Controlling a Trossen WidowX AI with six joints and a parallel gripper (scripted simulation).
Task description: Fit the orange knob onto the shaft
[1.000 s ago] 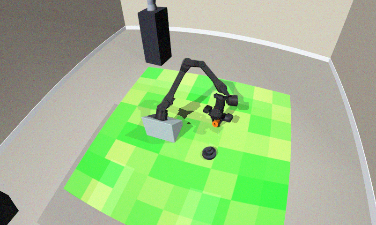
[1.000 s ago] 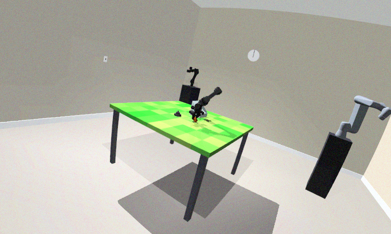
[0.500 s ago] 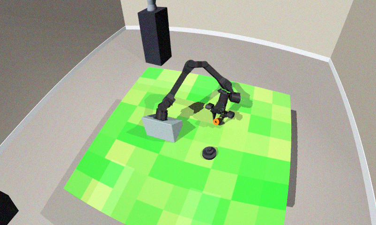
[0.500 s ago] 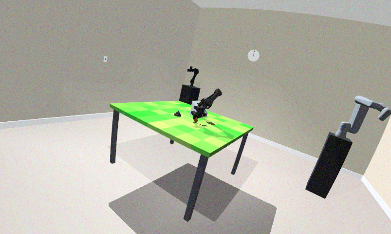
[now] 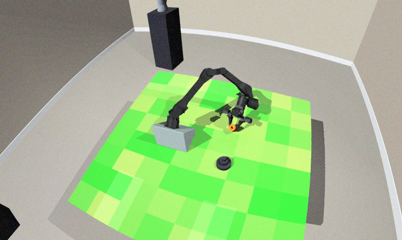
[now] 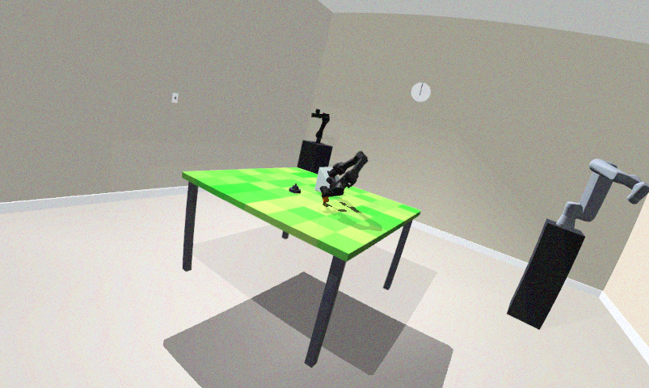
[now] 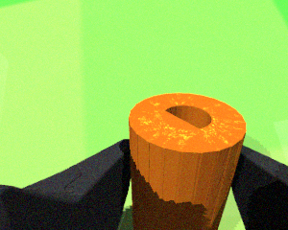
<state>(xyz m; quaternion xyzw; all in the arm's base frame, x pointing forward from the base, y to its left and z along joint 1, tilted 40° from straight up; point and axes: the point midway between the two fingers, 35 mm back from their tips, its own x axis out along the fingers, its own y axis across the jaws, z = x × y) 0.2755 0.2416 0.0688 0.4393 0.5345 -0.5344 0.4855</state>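
Right now my gripper tip is 5 cm short of the round pedestal, 23 cm to the left of it and 1 cm above it. The rest, counted from my gripper tip: orange knob 1 cm to the left.
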